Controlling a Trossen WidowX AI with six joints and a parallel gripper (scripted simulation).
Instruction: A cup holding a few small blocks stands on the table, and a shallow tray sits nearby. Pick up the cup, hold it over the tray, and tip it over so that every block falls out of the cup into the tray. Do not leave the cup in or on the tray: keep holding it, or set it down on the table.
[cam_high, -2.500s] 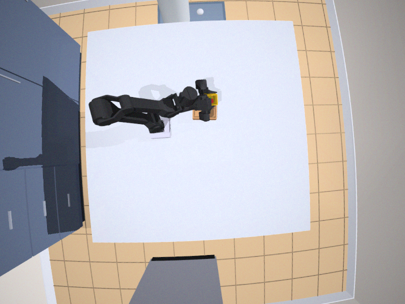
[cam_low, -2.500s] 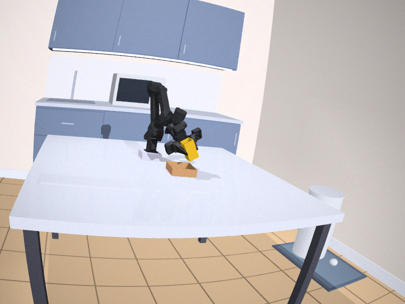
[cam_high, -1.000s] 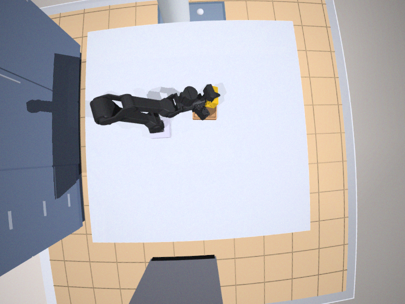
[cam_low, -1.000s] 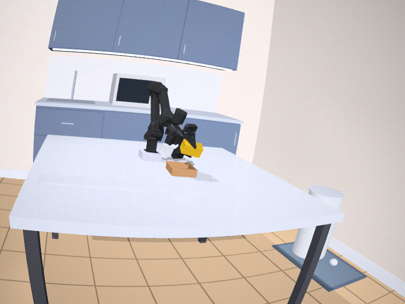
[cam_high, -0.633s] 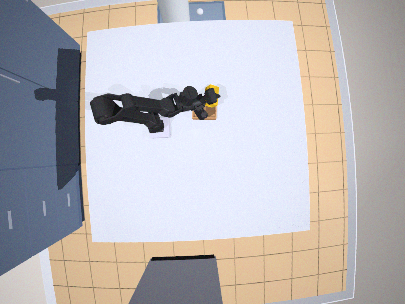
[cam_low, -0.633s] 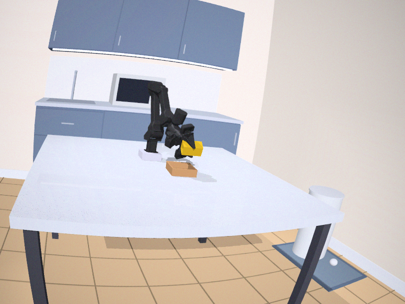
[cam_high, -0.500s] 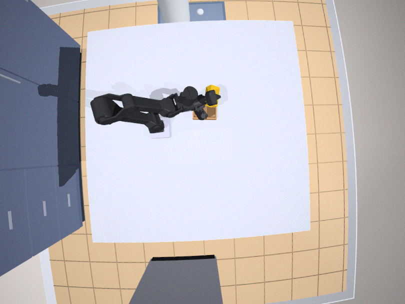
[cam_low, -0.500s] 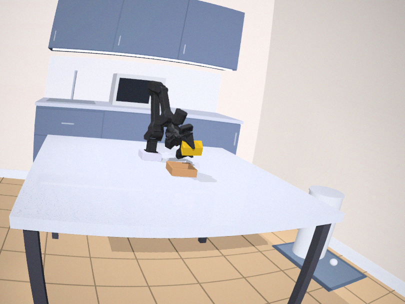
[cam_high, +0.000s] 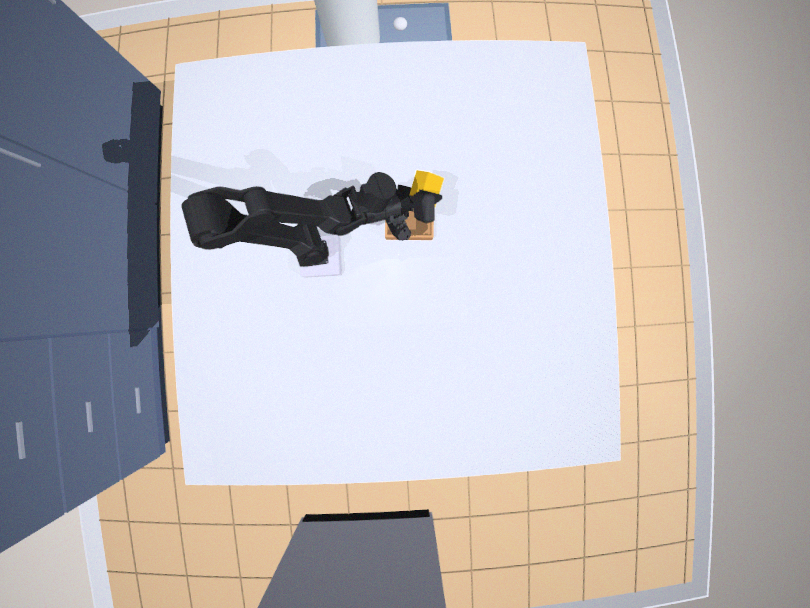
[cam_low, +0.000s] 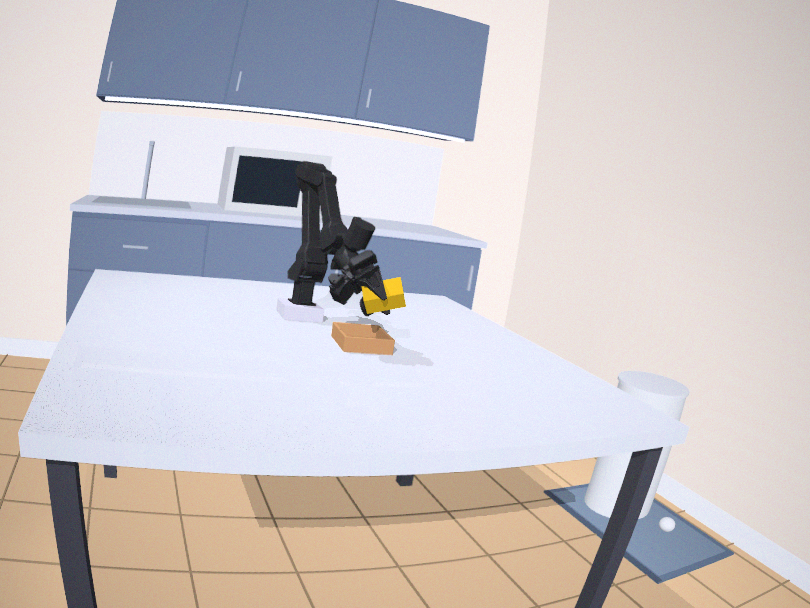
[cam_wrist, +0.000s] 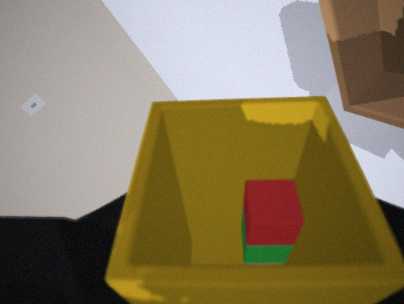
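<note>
Now: gripper tip 2 cm past the red block. The rest, counted from my gripper tip: yellow square cup (2 cm behind, 2 cm to the left, 3 cm above).
</note>
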